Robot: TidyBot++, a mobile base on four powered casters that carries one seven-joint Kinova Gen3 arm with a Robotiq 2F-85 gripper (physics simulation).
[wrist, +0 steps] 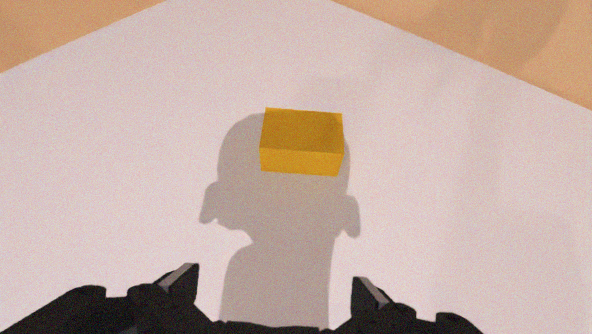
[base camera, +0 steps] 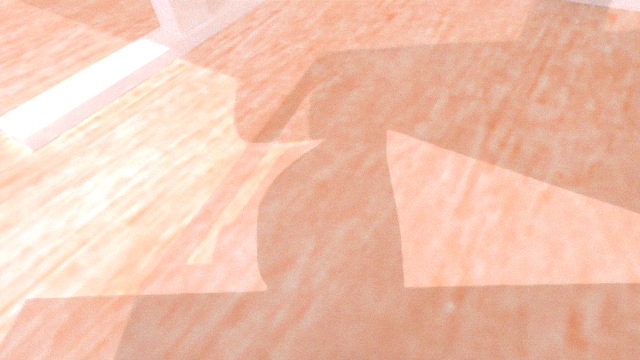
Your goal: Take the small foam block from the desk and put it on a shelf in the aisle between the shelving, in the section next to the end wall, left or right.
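Frame: origin at the arm's base, x ahead, y left, z up, level; millimetres.
Seen in the pictures: gripper, fingertip midpoint: (wrist: 275, 287).
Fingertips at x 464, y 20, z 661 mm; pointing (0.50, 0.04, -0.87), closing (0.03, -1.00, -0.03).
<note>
A point is followed by its place in that frame.
The small foam block (wrist: 301, 141) @[y 13, x 622, z 598 mm] is a yellow-orange box lying on the white desk (wrist: 125, 165) @[y 215, x 597, z 553 mm], above the middle of the wrist view. My gripper (wrist: 275, 287) @[y 20, x 464, z 661 mm] is open, with its two dark fingertips wide apart at the bottom of the wrist view. Nothing is between the fingers. The block lies beyond the fingertips, apart from them, and the gripper's shadow falls on the desk and over the block. The gripper, the block and the shelves in the aisle do not show in the base camera view.
The desk's far edges meet tan surfaces at the top left and top right of the wrist view. In the base camera view a white bar-like base (base camera: 85, 87) with an upright lies on the wood-patterned floor (base camera: 125, 200) @[y 258, x 380, z -397 mm] at the upper left. Broad shadows cross the floor.
</note>
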